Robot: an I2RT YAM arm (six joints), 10 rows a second.
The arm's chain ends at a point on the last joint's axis. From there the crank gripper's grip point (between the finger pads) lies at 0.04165 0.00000 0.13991 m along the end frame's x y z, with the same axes.
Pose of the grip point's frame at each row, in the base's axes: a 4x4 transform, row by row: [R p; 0 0 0 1], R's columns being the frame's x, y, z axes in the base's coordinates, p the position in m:
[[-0.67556, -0.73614, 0.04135, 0.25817], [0.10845, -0.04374, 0.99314, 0.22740], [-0.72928, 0.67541, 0.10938, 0.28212], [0, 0, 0, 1]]
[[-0.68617, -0.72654, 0.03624, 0.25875], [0.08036, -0.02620, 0.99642, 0.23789], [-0.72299, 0.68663, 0.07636, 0.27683], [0, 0, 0, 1]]
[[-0.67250, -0.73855, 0.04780, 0.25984], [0.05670, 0.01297, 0.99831, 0.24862], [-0.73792, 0.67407, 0.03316, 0.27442], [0, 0, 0, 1]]
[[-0.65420, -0.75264, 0.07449, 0.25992], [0.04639, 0.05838, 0.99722, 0.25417], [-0.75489, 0.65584, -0.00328, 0.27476], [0, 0, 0, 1]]
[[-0.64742, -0.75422, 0.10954, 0.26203], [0.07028, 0.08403, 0.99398, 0.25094], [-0.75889, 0.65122, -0.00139, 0.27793], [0, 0, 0, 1]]
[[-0.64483, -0.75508, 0.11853, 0.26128], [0.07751, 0.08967, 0.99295, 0.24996], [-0.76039, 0.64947, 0.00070, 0.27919], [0, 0, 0, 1]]
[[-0.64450, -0.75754, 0.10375, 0.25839], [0.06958, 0.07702, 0.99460, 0.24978], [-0.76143, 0.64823, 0.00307, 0.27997], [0, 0, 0, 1]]
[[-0.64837, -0.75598, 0.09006, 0.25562], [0.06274, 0.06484, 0.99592, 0.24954], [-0.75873, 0.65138, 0.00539, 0.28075], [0, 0, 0, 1]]
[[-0.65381, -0.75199, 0.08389, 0.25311], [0.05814, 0.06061, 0.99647, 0.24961], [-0.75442, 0.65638, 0.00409, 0.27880], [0, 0, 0, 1]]
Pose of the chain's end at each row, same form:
[[-0.67556, -0.73614, 0.04135, 0.28052], [0.10845, -0.04374, 0.99314, 0.08393], [-0.72928, 0.67541, 0.10938, 0.29719], [0, 0, 0, 1]]
[[-0.68617, -0.72654, 0.03624, 0.28226], [0.08036, -0.02620, 0.99642, 0.09513], [-0.72299, 0.68663, 0.07636, 0.29626], [0, 0, 0, 1]]
[[-0.67250, -0.73855, 0.04780, 0.28116], [0.05670, 0.01297, 0.99831, 0.10658], [-0.73792, 0.67407, 0.03316, 0.30051], [0, 0, 0, 1]]
[[-0.65420, -0.75264, 0.07449, 0.27675], [0.04639, 0.05838, 0.99722, 0.11272], [-0.75489, 0.65584, -0.00328, 0.30666], [0, 0, 0, 1]]
[[-0.64742, -0.75422, 0.10954, 0.27367], [0.07028, 0.08403, 0.99398, 0.10895], [-0.75889, 0.65122, -0.00139, 0.30973], [0, 0, 0, 1]]
[[-0.64483, -0.75508, 0.11853, 0.27155], [0.07751, 0.08967, 0.99295, 0.10781], [-0.76039, 0.64947, 0.00070, 0.31076], [0, 0, 0, 1]]
[[-0.64450, -0.75754, 0.10375, 0.27072], [0.06958, 0.07702, 0.99460, 0.10773], [-0.76143, 0.64823, 0.00307, 0.31125], [0, 0, 0, 1]]
[[-0.64837, -0.75598, 0.09006, 0.27002], [0.06274, 0.06484, 0.99592, 0.10759], [-0.75873, 0.65138, 0.00539, 0.31160], [0, 0, 0, 1]]
[[-0.65381, -0.75199, 0.08389, 0.26860], [0.05814, 0.06061, 0.99647, 0.10777], [-0.75442, 0.65638, 0.00409, 0.30965], [0, 0, 0, 1]]

